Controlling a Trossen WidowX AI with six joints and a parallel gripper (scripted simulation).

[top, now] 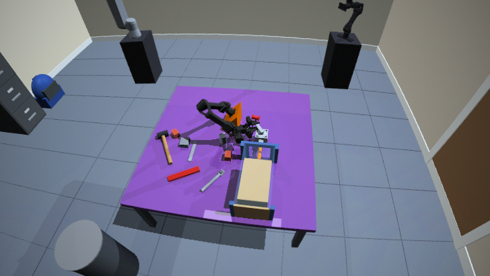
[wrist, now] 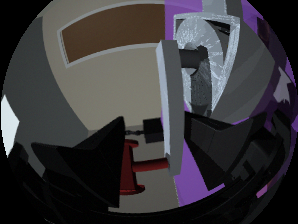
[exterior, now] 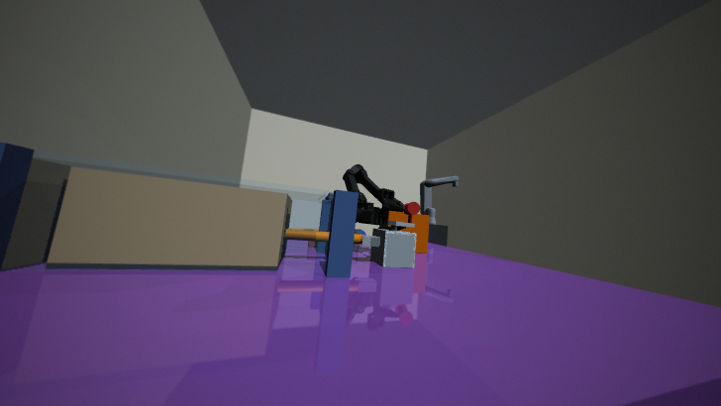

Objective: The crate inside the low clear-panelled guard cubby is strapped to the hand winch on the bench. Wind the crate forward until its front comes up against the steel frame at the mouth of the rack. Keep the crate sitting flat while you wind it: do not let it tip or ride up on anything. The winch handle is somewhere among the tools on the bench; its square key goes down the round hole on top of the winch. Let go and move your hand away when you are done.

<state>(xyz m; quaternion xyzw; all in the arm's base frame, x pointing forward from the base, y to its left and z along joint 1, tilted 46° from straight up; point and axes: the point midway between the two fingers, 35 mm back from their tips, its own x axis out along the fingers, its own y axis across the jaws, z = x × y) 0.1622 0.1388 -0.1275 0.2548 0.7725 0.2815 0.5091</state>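
Right now the red knob is 40 mm behind my gripper tip, 30 mm to the right of it and 20 mm above it. Also, from my gripper tip: grey bar (170 mm ahead, 500 mm to the right, 130 mm below); then grey winch (30 mm ahead, 10 mm to the left, 100 mm below); then winch handle (10 mm behind, 10 mm to the right, 10 mm below).
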